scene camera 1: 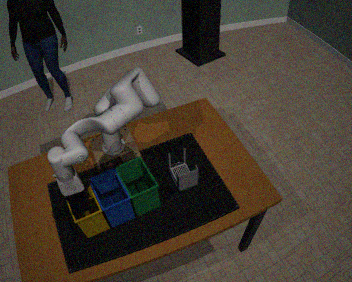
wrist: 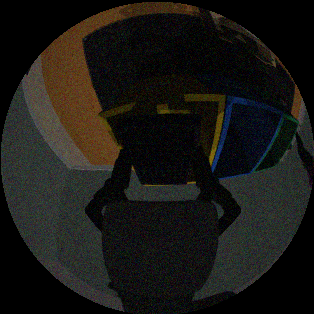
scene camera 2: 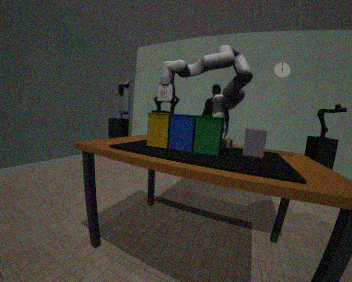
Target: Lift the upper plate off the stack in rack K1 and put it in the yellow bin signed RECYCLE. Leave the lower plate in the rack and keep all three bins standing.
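Frame: origin at the arm's base, x ahead, y left, z up, level; centimetres.
Where they show: gripper, fingertip midpoint: [scene camera 1: 77, 196] [wrist: 161, 153]; arm's base, link origin: [scene camera 1: 113, 146].
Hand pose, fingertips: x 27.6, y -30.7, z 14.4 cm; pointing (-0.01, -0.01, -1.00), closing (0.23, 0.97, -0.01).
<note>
Each offset is from my fingertips to the top centre of the thing. Level surfaces: height alone.
My gripper [scene camera 2: 166, 110] [wrist: 161, 153] is shut on a thin dark plate @[dx +1.4, dy -0.3, dz +0.8 cm] [scene camera 2: 160, 111] [wrist: 162, 167] and holds it roughly level at the mouth of the yellow bin @[dx +2.2, dy +0.7, dz -0.6 cm] [scene camera 1: 93, 225] [scene camera 2: 158, 131] [wrist: 219, 125]. In the wrist view the plate covers much of the bin's opening; whether it touches the rim is hidden. In scene camera 1 the hand hides the fingertips. The rack @[dx +7.3, dy +49.4, dz -4.8 cm] [scene camera 1: 188, 180] [scene camera 2: 255, 143] stands to the right of the bins, with a pale gridded plate @[dx +8.3, dy +49.2, dz -15.3 cm] [scene camera 1: 178, 170] low inside it. The bin's sign cannot be read.
The upright blue bin @[dx +3.7, dy +13.8, dz -0.7 cm] [scene camera 1: 119, 211] [scene camera 2: 181, 134] stands beside the yellow one, then the upright green bin @[dx +5.3, dy +26.7, dz -0.7 cm] [scene camera 1: 148, 201] [scene camera 2: 207, 136]. Bins and rack stand on a black mat @[dz -18.6 cm] [scene camera 1: 175, 216] [scene camera 2: 270, 167] on the wooden table @[dz -20.0 cm] [scene camera 1: 240, 175]. A person [scene camera 1: 37, 45] stands behind the table.
</note>
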